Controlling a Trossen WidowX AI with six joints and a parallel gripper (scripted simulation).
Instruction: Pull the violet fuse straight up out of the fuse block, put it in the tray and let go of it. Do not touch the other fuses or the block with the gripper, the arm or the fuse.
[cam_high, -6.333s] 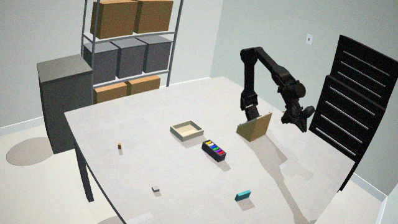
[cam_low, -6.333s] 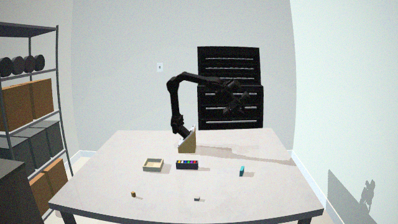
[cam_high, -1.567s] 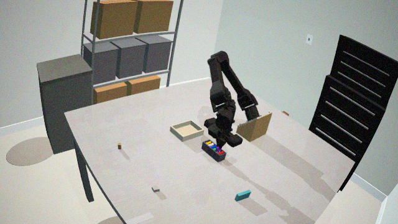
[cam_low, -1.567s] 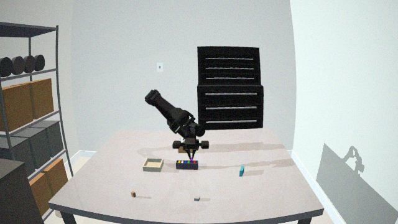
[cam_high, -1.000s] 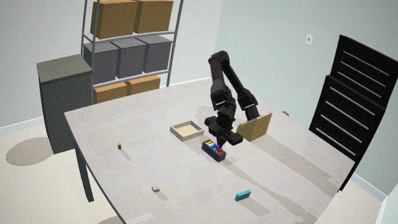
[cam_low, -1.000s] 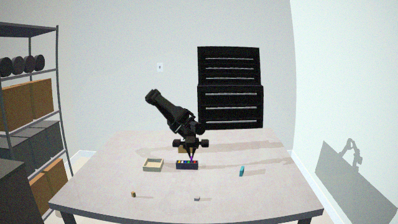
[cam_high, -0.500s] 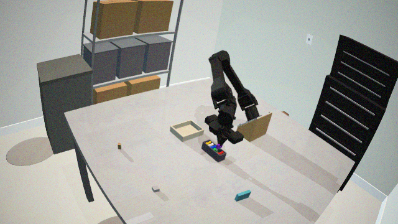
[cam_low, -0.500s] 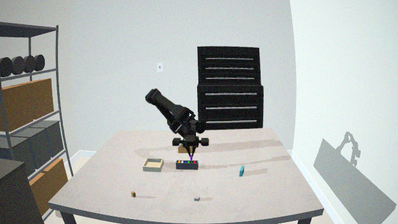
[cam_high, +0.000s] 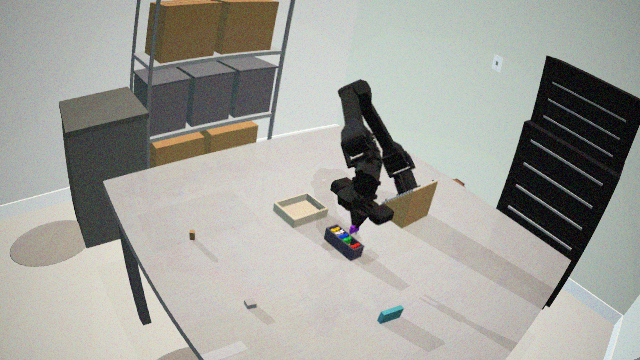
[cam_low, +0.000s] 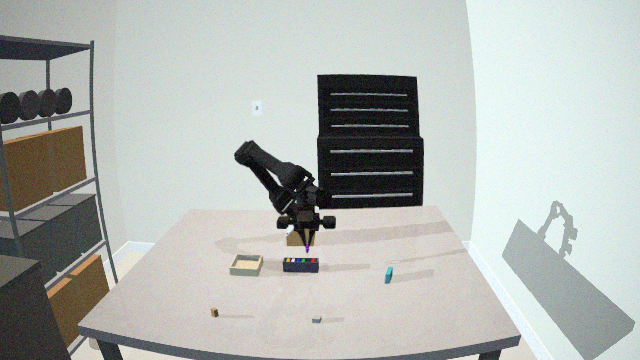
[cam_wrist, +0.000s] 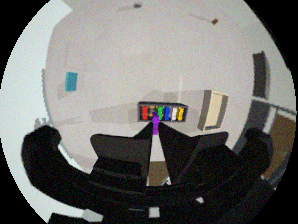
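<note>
My gripper tip is now 220 mm to the left of the beige tray, 90 mm above it and 20 mm short of it. Round my gripper tip: teal block 280 mm to the left, 80 mm ahead, 70 mm below; then violet fuse 10 mm below; then small grey cube 360 mm ahead, 80 mm to the left, 80 mm below.
</note>
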